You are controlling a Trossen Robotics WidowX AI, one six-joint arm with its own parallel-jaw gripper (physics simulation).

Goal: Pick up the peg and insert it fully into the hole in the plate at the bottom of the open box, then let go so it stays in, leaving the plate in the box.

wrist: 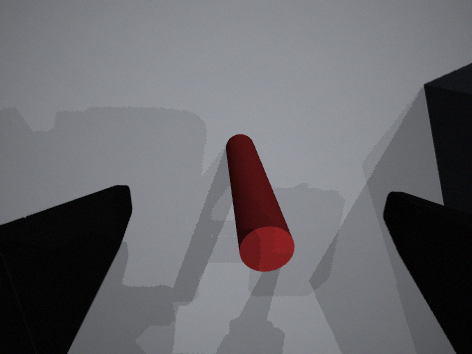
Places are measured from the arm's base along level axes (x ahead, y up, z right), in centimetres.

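Pixels of known places: gripper, fingertip midpoint: (258, 201).
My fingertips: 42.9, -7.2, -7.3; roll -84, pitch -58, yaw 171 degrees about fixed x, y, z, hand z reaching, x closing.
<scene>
For each thing: its top centre in the pictures, then the offset to it from my fingertips, as dx, dy, dz. "spot": a spot on its surface instead. Level surfaces: height alone.
- red round peg at its top centre: (267, 249) +0.4, +3.0, +0.0
- dark box at a spot on its surface: (452, 145) spot: -4.3, -3.5, +8.7
- Grey table surface at its surface level: dy -5.0
A red round peg (257, 200) stands upright on the grey surface, near the middle of the wrist view. Its lighter red top end faces the camera, and its base shows farther up in the view. My gripper (258, 201) is wide open, with one black finger at the left and one at the right. The peg shows between the two fingers, with a gap on each side, and neither finger touches it. A dark box (452, 145) shows in part at the right edge. The inside of the box, the plate and the hole do not show.
The dark box's near corner stands behind and beside the right finger. Grey table surface (300, 60) stretches beyond the peg. Overlapping shadows of the arm, the peg and the box lie across the table.
</scene>
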